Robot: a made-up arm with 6 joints.
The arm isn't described. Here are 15 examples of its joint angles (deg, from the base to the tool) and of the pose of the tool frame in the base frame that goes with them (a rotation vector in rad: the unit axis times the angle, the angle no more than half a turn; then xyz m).
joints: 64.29 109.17 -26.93 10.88 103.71 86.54
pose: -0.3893 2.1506 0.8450 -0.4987 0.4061 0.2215
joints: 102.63 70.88 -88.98 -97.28 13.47 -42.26
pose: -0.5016 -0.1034 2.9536 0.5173 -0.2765 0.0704
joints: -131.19 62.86 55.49 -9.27 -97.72 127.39
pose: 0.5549 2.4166 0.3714 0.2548 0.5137 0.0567
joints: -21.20 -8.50 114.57 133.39 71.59 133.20
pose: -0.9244 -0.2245 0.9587 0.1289 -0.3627 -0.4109
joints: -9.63 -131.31 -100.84 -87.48 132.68 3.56
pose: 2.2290 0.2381 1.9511 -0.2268 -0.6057 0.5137
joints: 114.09 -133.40 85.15 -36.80 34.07 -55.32
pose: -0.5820 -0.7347 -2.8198 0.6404 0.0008 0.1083
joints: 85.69 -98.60 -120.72 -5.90 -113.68 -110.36
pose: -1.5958 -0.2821 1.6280 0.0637 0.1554 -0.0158
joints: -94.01 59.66 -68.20 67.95 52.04 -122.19
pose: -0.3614 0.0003 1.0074 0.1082 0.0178 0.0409
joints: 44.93 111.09 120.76 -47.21 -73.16 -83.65
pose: -0.0208 0.1660 -2.6108 -0.5448 0.0499 0.3823
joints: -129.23 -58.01 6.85 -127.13 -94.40 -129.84
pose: -2.2982 0.6948 1.3708 0.3910 -0.7816 -0.0273
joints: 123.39 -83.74 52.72 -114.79 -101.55 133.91
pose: -1.2831 0.2881 2.5653 0.1687 -0.9872 0.0112
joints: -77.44 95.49 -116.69 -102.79 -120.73 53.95
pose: 1.8461 2.1893 0.5166 0.2915 -0.3582 0.6303
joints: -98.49 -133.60 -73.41 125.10 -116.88 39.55
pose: -0.0539 -0.6985 -2.2861 0.5608 -0.6293 0.2045
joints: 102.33 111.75 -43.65 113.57 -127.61 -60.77
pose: 0.8074 -2.8225 0.1729 0.2213 0.1551 0.4247
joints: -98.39 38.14 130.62 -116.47 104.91 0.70
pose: -2.6525 0.4692 0.2673 -0.0365 -1.1427 0.2503
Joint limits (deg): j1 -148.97..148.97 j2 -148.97..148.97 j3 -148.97..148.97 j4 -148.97..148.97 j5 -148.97..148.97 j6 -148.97..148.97
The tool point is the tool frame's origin. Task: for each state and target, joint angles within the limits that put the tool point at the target. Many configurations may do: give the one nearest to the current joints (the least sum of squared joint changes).
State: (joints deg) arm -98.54 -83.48 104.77 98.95 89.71 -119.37
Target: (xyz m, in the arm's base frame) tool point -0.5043 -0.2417 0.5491
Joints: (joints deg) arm -143.32 -75.43 99.59 99.25 90.98 -116.78
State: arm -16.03 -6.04 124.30 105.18 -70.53 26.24
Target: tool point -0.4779 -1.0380 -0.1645
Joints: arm -48.21 -26.98 131.78 128.00 -94.51 41.66
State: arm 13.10 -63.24 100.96 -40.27 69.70 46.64
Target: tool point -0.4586 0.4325 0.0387
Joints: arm -1.89 -92.06 126.72 -30.01 100.59 63.28
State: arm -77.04 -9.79 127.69 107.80 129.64 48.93
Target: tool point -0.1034 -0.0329 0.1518
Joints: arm -84.16 -5.42 130.10 70.18 102.16 29.28
